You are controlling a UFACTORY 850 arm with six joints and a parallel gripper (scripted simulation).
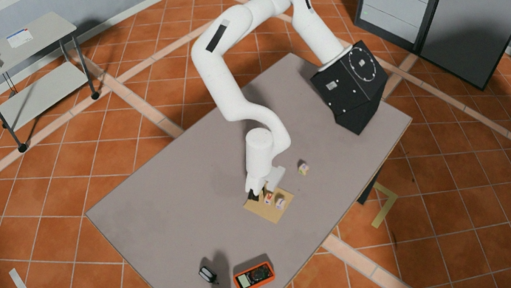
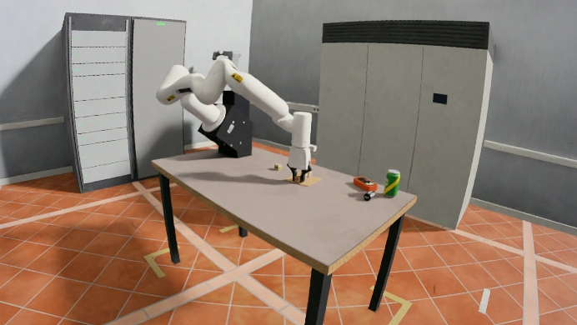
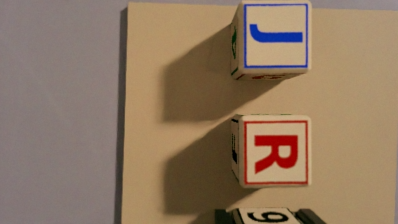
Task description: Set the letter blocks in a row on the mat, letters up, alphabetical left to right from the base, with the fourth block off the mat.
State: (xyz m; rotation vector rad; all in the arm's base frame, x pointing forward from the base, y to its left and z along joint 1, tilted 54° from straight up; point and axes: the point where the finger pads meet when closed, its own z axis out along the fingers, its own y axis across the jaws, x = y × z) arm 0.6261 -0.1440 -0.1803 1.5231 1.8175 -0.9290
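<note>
The tan mat is 50 mm to the left of my hand, 20 mm below it and 10 mm behind it. The rest, counted from my hand: green can (420 mm ahead, 180 mm to the left, 40 mm above); orange multimeter (270 mm ahead, 190 mm to the left, 10 mm below); small black device (360 mm ahead, 80 mm to the left, 10 mm below).
</note>
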